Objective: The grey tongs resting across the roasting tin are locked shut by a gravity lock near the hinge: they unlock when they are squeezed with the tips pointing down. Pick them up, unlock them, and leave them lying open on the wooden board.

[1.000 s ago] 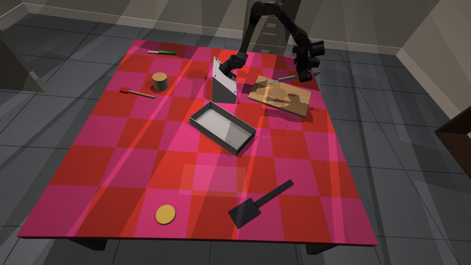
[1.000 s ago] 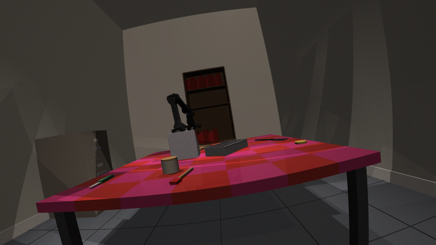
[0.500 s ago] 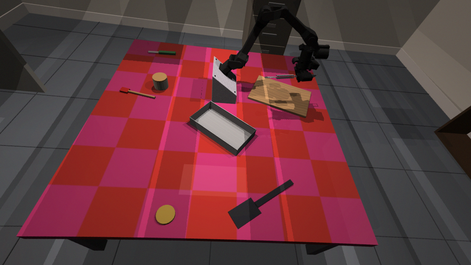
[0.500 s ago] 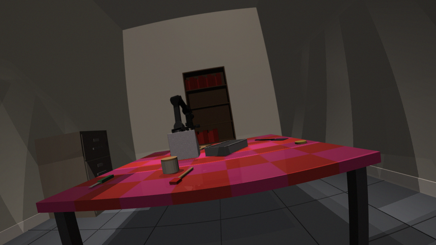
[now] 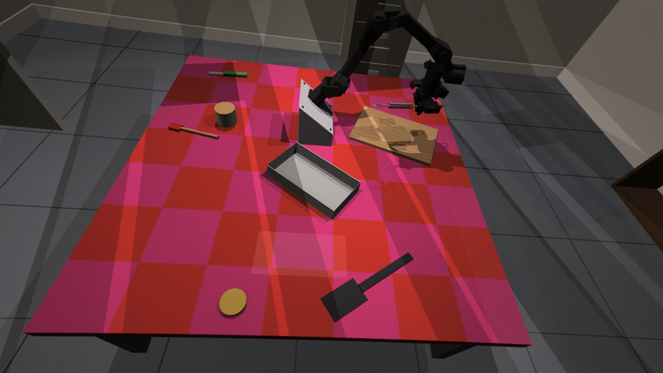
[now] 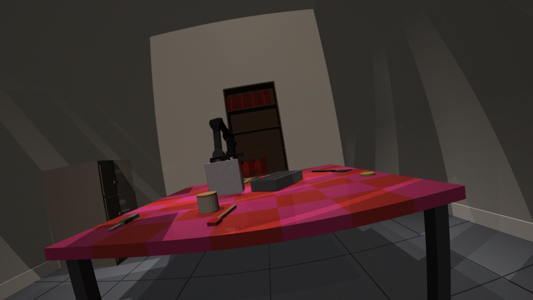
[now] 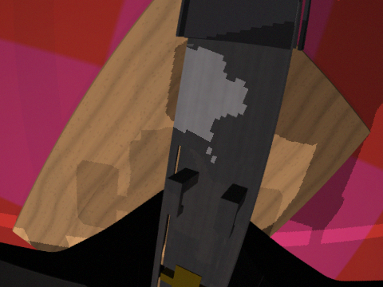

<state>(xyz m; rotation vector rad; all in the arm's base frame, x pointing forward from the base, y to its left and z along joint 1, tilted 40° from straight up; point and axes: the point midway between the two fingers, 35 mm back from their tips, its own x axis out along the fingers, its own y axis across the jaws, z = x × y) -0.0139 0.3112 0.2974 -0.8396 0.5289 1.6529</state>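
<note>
Now: gripper tip 10 mm short of the wooden board, 60 mm to the left of it and 120 mm above it. From my gripper tip the other things lie so: yellow lock: 10 mm to the right, 40 mm above; roasting tin: 350 mm ahead, 390 mm to the right, 100 mm below; black spatula: 700 mm ahead, 180 mm to the right, 120 mm below.
</note>
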